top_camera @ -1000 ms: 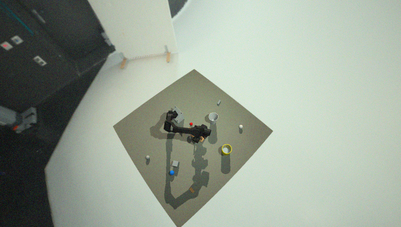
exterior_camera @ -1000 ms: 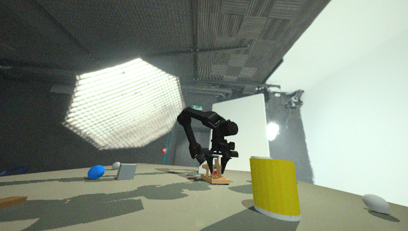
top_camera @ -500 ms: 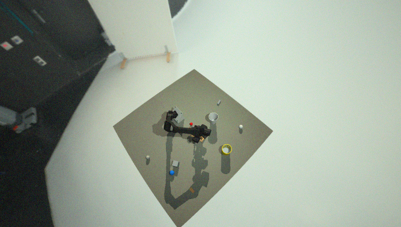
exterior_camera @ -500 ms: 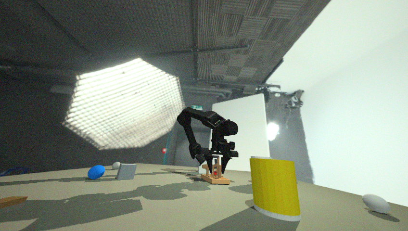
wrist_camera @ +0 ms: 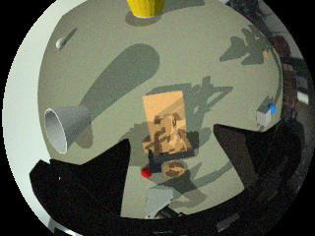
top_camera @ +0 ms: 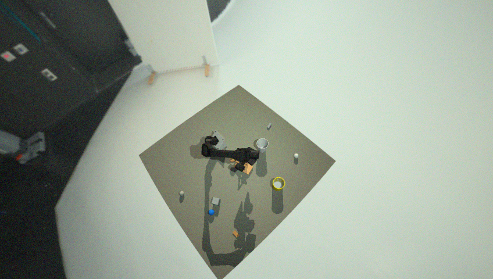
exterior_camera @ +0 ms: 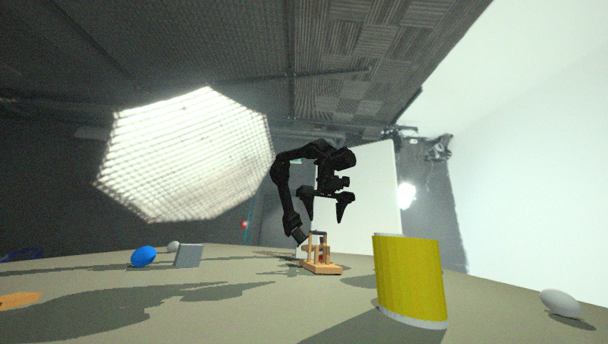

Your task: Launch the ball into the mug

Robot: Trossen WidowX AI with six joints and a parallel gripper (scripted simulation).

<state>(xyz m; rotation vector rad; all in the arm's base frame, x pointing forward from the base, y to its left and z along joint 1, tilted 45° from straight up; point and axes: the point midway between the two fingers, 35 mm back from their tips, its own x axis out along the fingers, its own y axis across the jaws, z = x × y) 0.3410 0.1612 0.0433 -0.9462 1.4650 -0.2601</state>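
Right now the red ball is 180 mm behind my gripper tip and 120 mm below it. The rest, counted from my gripper tip: grey mug (70 mm behind, 210 mm to the left, 100 mm below); yellow mug (260 mm ahead, 110 mm to the left, 110 mm below); wooden catapult (70 mm behind, 20 mm to the right, 80 mm below).
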